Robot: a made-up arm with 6 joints. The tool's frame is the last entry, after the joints.
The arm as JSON. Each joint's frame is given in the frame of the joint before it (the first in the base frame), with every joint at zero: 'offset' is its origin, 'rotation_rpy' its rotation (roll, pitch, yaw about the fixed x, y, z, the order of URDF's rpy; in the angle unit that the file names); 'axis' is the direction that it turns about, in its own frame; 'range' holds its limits. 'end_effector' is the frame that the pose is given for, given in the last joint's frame.
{
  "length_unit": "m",
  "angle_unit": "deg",
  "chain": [
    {
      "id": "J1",
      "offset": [
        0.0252,
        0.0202,
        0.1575
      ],
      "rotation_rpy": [
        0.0,
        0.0,
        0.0
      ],
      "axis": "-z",
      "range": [
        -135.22,
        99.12
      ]
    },
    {
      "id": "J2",
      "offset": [
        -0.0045,
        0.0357,
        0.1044
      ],
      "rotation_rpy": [
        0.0,
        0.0,
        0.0
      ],
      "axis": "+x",
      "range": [
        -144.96,
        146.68
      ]
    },
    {
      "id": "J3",
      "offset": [
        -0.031,
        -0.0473,
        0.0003
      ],
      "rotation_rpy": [
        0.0,
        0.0,
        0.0
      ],
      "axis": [
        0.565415,
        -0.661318,
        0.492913
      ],
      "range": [
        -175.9,
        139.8
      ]
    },
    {
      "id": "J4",
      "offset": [
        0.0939,
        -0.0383,
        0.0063
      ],
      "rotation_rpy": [
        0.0,
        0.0,
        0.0
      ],
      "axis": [
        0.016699,
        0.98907,
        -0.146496
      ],
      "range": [
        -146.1,
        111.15
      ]
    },
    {
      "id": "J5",
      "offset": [
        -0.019,
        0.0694,
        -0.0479
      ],
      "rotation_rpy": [
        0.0,
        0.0,
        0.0
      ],
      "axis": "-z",
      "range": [
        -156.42,
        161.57
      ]
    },
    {
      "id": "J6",
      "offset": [
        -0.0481,
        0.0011,
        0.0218
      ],
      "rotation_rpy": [
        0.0,
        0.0,
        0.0
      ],
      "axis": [
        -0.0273,
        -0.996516,
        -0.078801
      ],
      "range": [
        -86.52,
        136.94
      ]
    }
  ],
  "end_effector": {
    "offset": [
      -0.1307,
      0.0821,
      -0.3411
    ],
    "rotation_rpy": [
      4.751,
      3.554,
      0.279
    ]
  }
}
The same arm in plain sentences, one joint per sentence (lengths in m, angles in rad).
The arm has six revolute joints in a row. What follows holds with every joint at zero, and every direction is one of the base frame's.
Joint 1 lies 0.0252 m along +x and 0.0202 m along +y and 0.1575 m along +z from the base frame's origin and turns about -z, from -2.36 to 1.73 rad.
Joint 2 lies 0.0045 m along -x and 0.0357 m along +y and 0.1044 m along +z from joint 1 and turns about +x, from -2.53 to 2.56 rad.
Joint 3 lies 0.031 m along -x and 0.0473 m along -y and 0.0003 m along +z from joint 2 and turns about the direction (0.565415, -0.661318, 0.492913), from -3.07 to 2.44 rad.
Joint 4 lies 0.0939 m along +x and 0.0383 m along -y and 0.0063 m along +z from joint 3 and turns about the direction (0.016699, 0.98907, -0.146496), from -2.5499 to 1.9399 rad.
Joint 5 lies 0.019 m along -x and 0.0694 m along +y and 0.0479 m along -z from joint 4 and turns about -z, from -2.73 to 2.8199 rad.
Joint 6 lies 0.0481 m along -x and 0.0011 m along +y and 0.0218 m along +z from joint 5 and turns about the direction (-0.0273, -0.996516, -0.078801), from -1.5101 to 2.3901 rad.
The tool frame, which is the frame that the pose is given for, lies 0.1307 m along -x and 0.0821 m along +y and 0.3411 m along -z from joint 6; its axes are the base frame's turned by roll 0.0829, pitch 0.062 and yaw 0.0049 rad (as in URDF: about the fixed x, then y, then z).

